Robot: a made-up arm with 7 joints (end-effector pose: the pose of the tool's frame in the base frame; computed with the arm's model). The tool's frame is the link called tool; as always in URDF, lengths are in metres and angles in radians. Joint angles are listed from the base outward.
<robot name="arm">
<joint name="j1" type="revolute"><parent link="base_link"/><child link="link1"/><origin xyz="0 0 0" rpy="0 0 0"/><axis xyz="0 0.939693 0.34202"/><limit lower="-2.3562" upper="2.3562" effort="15" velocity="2.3"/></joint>
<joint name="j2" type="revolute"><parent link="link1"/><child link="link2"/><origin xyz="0 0 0" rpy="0 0 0"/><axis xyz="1 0 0"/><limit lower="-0.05" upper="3.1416" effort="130" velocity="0.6"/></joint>
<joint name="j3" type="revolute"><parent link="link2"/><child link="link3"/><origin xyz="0 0 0" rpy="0 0 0"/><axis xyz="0 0 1"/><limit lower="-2.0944" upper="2.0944" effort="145" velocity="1.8"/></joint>
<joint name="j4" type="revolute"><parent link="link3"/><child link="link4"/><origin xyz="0.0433 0 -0.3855" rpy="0 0 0"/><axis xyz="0 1 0"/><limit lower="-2.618" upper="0.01" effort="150" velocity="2.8"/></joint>
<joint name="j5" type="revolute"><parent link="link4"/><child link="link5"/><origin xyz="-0.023 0 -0.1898" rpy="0 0 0"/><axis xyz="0 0 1"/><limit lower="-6.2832" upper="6.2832" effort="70" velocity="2.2"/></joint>
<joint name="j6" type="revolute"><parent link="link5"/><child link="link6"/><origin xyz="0 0 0" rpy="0 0 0"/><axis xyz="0 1 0"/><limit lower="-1.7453" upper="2.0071" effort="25" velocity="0.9"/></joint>
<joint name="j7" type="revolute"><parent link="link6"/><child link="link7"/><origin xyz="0 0 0" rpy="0 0 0"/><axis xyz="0 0 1"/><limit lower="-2.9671" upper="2.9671" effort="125" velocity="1.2"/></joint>
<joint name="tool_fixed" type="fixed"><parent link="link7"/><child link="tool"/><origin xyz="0 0 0" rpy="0 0 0"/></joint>
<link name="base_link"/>
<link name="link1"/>
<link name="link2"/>
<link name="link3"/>
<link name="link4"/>
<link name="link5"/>
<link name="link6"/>
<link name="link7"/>
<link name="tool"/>
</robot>
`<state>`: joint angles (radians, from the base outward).
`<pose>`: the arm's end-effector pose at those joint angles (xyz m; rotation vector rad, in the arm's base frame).
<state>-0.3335 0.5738 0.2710 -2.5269 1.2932 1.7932 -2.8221</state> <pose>0.2306 0.1481 -0.1171 -0.9698 0.6471 2.3254</pose>
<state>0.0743 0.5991 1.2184 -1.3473 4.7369 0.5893 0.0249</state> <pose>0.0483 0.4284 -0.2578 1.9572 0.2607 0.1695</pose>
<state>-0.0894 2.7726 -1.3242 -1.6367 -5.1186 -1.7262 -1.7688</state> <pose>0.0437 0.3531 0.2916 -1.7585 0.7444 2.1695</pose>
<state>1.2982 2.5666 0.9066 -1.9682 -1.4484 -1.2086 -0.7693</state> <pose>0.3686 0.1631 0.0143 0.4200 -0.1271 1.4438</pose>
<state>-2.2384 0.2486 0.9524 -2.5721 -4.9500 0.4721 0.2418</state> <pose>0.1374 0.0246 0.2538 1.2253 1.3814 0.7141</pose>
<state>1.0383 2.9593 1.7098 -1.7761 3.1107 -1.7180 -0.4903</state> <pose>0.3590 -0.0969 0.2298 -0.8863 -2.1762 0.7699</pose>
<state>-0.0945 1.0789 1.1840 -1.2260 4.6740 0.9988 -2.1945</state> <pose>0.1011 0.5062 -0.0397 0.6373 2.1346 -0.4685</pose>
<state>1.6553 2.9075 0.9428 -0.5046 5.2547 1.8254 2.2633</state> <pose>0.5134 0.2563 -0.0251 -1.5162 2.6013 0.5754</pose>
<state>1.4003 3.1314 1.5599 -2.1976 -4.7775 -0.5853 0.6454</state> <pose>0.3435 -0.1079 0.0212 -1.7658 -0.6345 -0.9977</pose>
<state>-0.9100 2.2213 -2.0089 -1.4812 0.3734 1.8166 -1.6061</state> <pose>-0.0025 0.4816 0.0456 -0.0382 2.2207 -0.8607</pose>
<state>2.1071 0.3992 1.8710 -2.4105 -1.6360 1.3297 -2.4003</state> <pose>-0.1869 0.1200 0.2304 0.0767 -2.3038 -0.6388</pose>
